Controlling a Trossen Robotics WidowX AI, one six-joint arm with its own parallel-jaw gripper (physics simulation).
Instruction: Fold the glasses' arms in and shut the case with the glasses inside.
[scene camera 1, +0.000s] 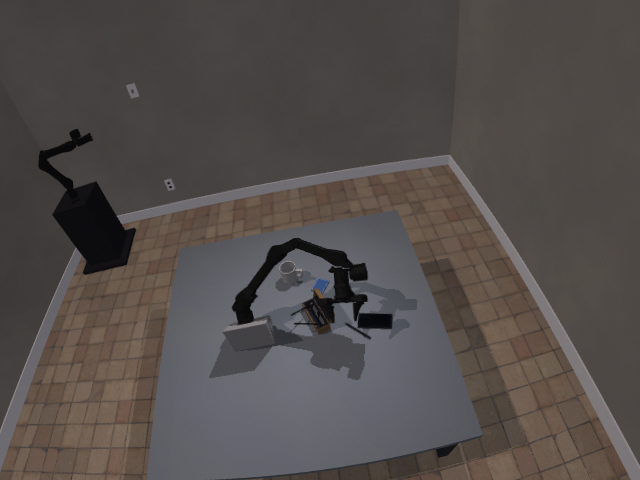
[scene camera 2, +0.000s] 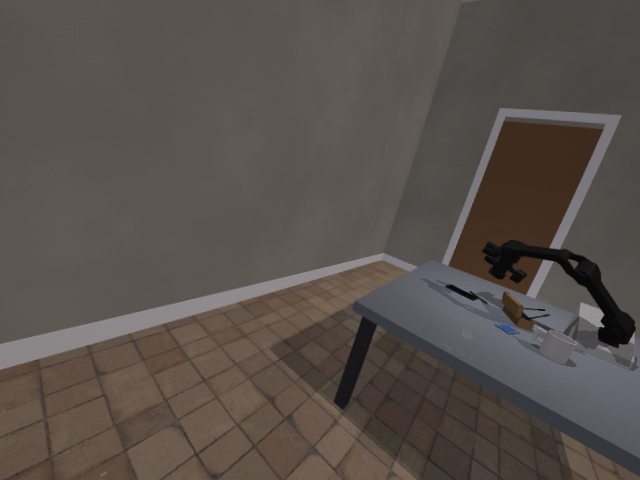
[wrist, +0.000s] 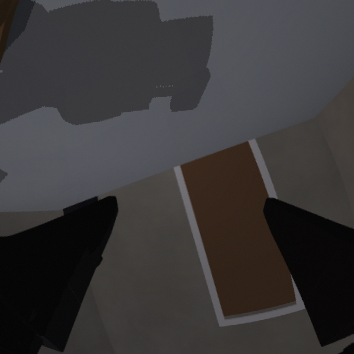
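Pixels of known places: gripper, fingertip midpoint: (scene camera 1: 344, 322) (wrist: 191, 204); arm's base at its link origin: (scene camera 1: 245, 322) (scene camera 2: 608, 337).
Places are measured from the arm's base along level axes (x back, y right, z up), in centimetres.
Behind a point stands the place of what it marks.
The brown glasses case (scene camera 1: 324, 329) @[y 8.0, x -32.9, z -6.4 cm] (scene camera 2: 525, 323) @[y -8.1, x -28.7, z -5.8 cm] stands open on the table, its lid (scene camera 2: 511, 306) @[y -3.6, x -35.0, z -2.1 cm] upright. A bit of the case (wrist: 6, 30) @[y 7.8, x -33.5, z -6.6 cm] shows at the top left of the wrist view. The dark glasses (scene camera 1: 306, 323) @[y 5.7, x -26.0, z -2.0 cm] (scene camera 2: 539, 315) @[y -2.2, x -23.9, z -2.0 cm] lie in the case with both thin arms unfolded, sticking out over the side away from the lid. My gripper (scene camera 1: 344, 316) @[y 16.0, x -40.9, z 8.5 cm] (scene camera 2: 508, 275) @[y 16.0, x -40.9, z 8.5 cm] (wrist: 191, 204) @[y 16.0, x -40.9, z 8.5 cm] is open and empty, above the table by the lid side of the case. In scene camera 1 a finger overlaps the lid; scene camera 2 shows the gripper higher up, apart from it.
A black phone (scene camera 1: 375, 320) @[y 8.8, x -55.5, z -7.6 cm] (scene camera 2: 461, 291) @[y 8.5, x -55.5, z -7.6 cm] and a dark pen (scene camera 1: 357, 330) @[y 11.5, x -46.6, z -7.7 cm] (scene camera 2: 478, 297) @[y 10.9, x -46.9, z -7.8 cm] lie beyond the lid side. A blue flat piece (scene camera 1: 321, 285) @[y -17.7, x -36.3, z -7.9 cm] (scene camera 2: 507, 329) @[y -19.4, x -35.9, z -7.9 cm] and a white mug (scene camera 1: 287, 273) @[y -23.1, x -21.8, z -0.2 cm] (scene camera 2: 557, 347) @[y -30.6, x -23.4, z -3.0 cm] are near the case. A pale block (scene camera 1: 249, 334) @[y 8.6, x -1.9, z 2.9 cm] stands at the arm's base.
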